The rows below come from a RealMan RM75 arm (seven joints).
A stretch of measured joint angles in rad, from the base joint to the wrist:
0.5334 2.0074 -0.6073 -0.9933 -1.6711 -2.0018 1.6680
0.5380 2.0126 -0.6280 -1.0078 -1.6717 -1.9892 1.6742
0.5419 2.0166 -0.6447 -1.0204 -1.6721 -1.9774 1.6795
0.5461 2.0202 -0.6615 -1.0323 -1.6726 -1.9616 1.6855
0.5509 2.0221 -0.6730 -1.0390 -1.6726 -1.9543 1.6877
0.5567 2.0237 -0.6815 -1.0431 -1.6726 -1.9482 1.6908
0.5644 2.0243 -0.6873 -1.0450 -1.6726 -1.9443 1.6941
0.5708 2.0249 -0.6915 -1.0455 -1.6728 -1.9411 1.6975
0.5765 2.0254 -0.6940 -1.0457 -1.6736 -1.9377 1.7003
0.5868 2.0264 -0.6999 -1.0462 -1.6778 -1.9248 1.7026
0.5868 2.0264 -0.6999 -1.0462 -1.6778 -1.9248 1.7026
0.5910 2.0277 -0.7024 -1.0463 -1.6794 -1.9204 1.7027
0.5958 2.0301 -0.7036 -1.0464 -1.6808 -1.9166 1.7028
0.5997 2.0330 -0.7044 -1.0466 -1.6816 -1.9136 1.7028
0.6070 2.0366 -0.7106 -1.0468 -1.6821 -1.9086 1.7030
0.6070 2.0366 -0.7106 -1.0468 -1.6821 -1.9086 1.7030
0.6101 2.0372 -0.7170 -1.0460 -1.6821 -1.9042 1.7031
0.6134 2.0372 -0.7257 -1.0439 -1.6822 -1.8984 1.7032
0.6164 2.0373 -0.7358 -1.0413 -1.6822 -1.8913 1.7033
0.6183 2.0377 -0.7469 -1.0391 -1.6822 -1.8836 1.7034
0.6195 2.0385 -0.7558 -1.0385 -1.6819 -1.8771 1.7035
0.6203 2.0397 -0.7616 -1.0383 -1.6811 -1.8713 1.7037
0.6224 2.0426 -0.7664 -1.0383 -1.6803 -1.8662 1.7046
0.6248 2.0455 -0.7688 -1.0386 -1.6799 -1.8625 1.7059
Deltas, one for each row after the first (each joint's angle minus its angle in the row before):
0.0046 0.0052 -0.0207 -0.0145 -0.0006 0.0126 0.0062
0.0039 0.0040 -0.0167 -0.0126 -0.0004 0.0118 0.0053
0.0042 0.0036 -0.0168 -0.0119 -0.0005 0.0158 0.0060
0.0048 0.0019 -0.0115 -0.0067 0.0000 0.0073 0.0022
0.0058 0.0016 -0.0085 -0.0041 0.0000 0.0061 0.0031
0.0077 0.0006 -0.0058 -0.0019 0.0000 0.0039 0.0033
0.0064 0.0006 -0.0042 -0.0005 -0.0002 0.0032 0.0034
0.0057 0.0005 -0.0025 -0.0002 -0.0008 0.0034 0.0028
0.0103 0.0010 -0.0059 -0.0005 -0.0042 0.0129 0.0023
0.0000 0.0000 0.0000 0.0000 0.0000 0.0000 0.0000
0.0042 0.0013 -0.0025 -0.0001 -0.0016 0.0044 0.0001
0.0048 0.0024 -0.0012 -0.0001 -0.0014 0.0038 0.0001
0.0039 0.0029 -0.0008 -0.0002 -0.0008 0.0030 0.0000
0.0073 0.0036 -0.0062 -0.0002 -0.0005 0.0050 0.0002
0.0000 0.0000 0.0000 0.0000 0.0000 0.0000 0.0000
0.0031 0.0006 -0.0064 0.0008 0.0000 0.0044 0.0001
0.0033 0.0000 -0.0087 0.0021 -0.0001 0.0058 0.0001
0.0030 0.0001 -0.0101 0.0026 0.0000 0.0071 0.0001
0.0019 0.0004 -0.0111 0.0022 0.0000 0.0077 0.0001
0.0012 0.0008 -0.0089 0.0006 0.0003 0.0065 0.0001
0.0008 0.0012 -0.0058 0.0002 0.0008 0.0058 0.0002
0.0021 0.0029 -0.0048 0.0000 0.0008 0.0051 0.0009
0.0024 0.0029 -0.0024 -0.0003 0.0004 0.0037 0.0013

